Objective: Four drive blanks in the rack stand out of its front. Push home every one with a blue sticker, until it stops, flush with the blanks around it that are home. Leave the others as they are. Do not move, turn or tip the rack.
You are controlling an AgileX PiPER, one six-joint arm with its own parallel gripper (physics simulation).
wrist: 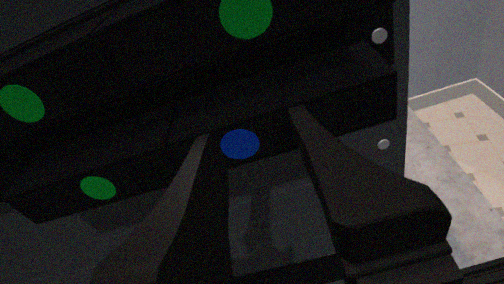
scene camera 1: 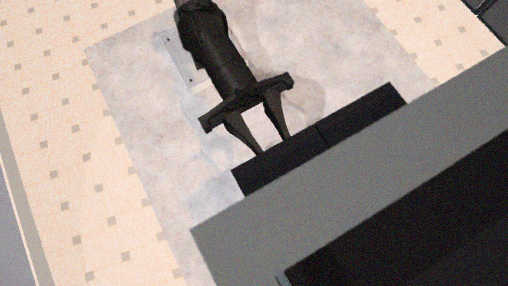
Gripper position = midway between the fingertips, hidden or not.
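Observation:
My gripper [scene camera 1: 276, 150] in sight; wrist view too, gripper [wrist: 255, 137]. Rack [scene camera 1: 379, 185] visible. Same rack [wrist: 95, 95], wrist view.

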